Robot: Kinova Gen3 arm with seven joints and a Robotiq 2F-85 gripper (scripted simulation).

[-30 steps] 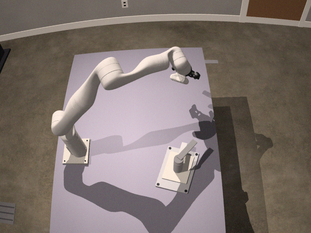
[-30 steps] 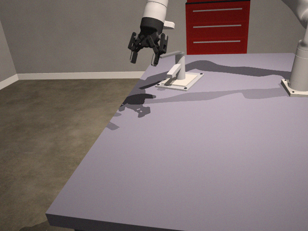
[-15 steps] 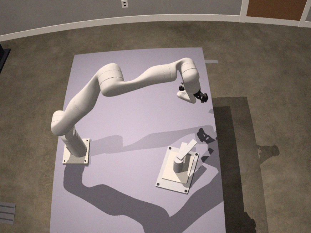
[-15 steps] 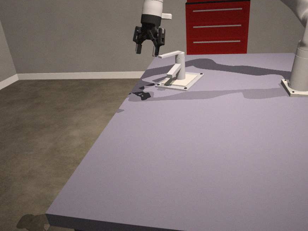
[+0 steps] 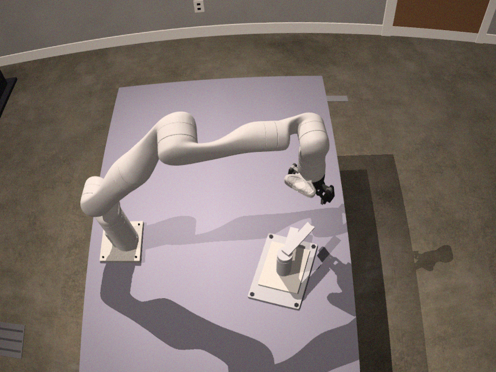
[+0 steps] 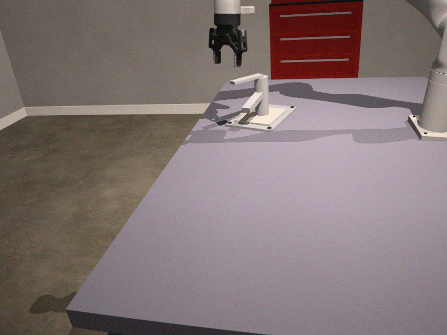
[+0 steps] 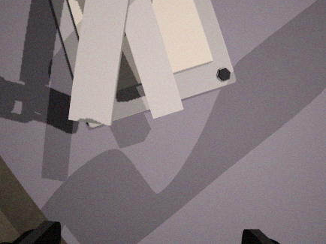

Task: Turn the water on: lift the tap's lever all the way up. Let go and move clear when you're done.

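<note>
Now: the flat lever 11 cm to the right of my hand, 8 cm below it and 4 cm behind it. The rest, counted from my hand: tap 13 cm to the right, 13 cm below, 6 cm behind.
</note>
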